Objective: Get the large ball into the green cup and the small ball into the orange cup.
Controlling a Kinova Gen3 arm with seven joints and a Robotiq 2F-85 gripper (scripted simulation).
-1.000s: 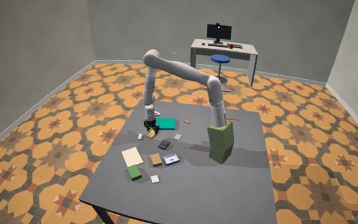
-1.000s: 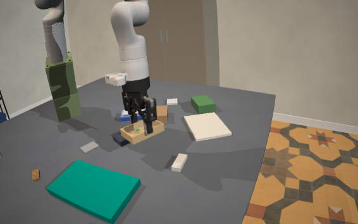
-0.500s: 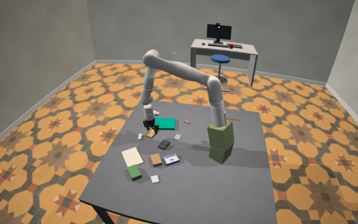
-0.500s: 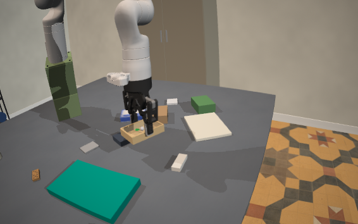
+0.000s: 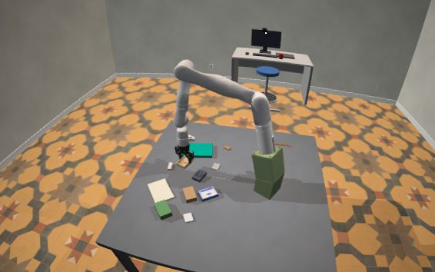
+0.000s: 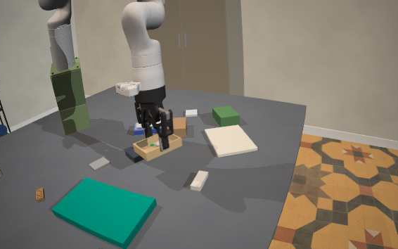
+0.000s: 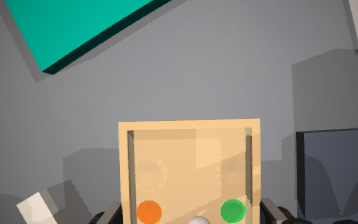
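Now: the covered wooden puzzle 20 mm below my hand. The rest, counted from my hand: small white block 120 mm ahead, 20 mm to the right, 80 mm below; then dark blue block 100 mm behind, 60 mm to the left, 80 mm below; then grey tile 200 mm behind, 40 mm to the right, 90 mm below.
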